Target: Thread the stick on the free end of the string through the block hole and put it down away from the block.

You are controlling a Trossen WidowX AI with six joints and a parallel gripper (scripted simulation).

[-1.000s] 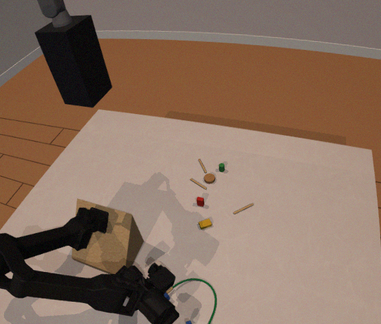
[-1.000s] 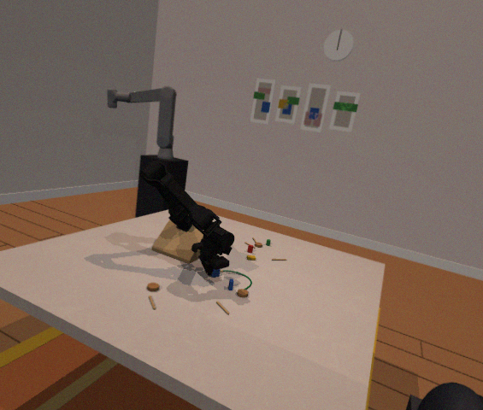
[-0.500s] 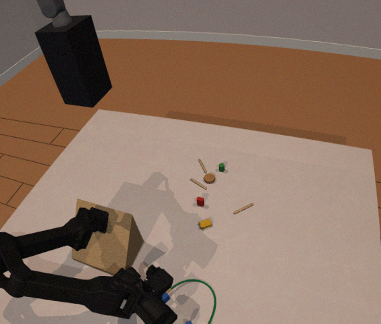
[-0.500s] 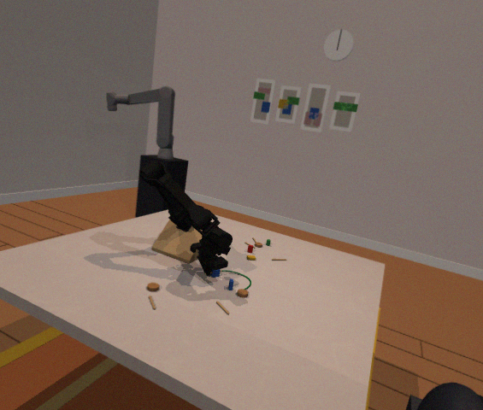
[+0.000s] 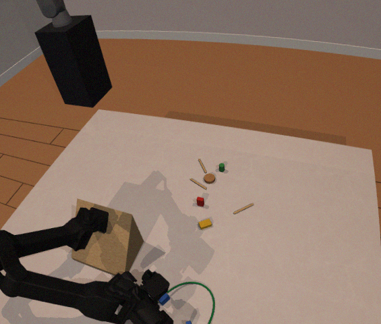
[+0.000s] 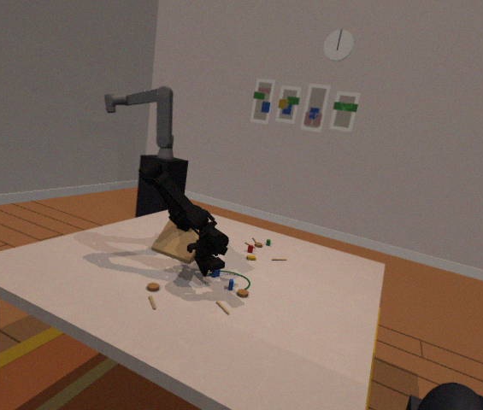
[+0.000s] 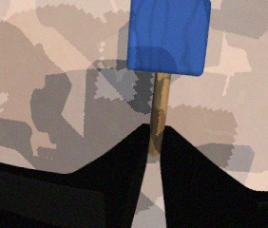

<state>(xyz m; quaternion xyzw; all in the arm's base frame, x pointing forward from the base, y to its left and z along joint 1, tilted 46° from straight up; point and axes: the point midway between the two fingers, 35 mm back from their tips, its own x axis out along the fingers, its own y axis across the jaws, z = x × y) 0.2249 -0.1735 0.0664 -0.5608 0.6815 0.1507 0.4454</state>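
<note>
The blue cube lies 2 cm ahead of my gripper tip, 4 cm to the left of it and 1 cm above it. Round my gripper tip: thin wooden stick (2 cm ahead, 4 cm to the left, 1 cm above); then yellow block (6 cm ahead, 31 cm to the left); then round wooden button (18 cm ahead, 2 cm to the right).
</note>
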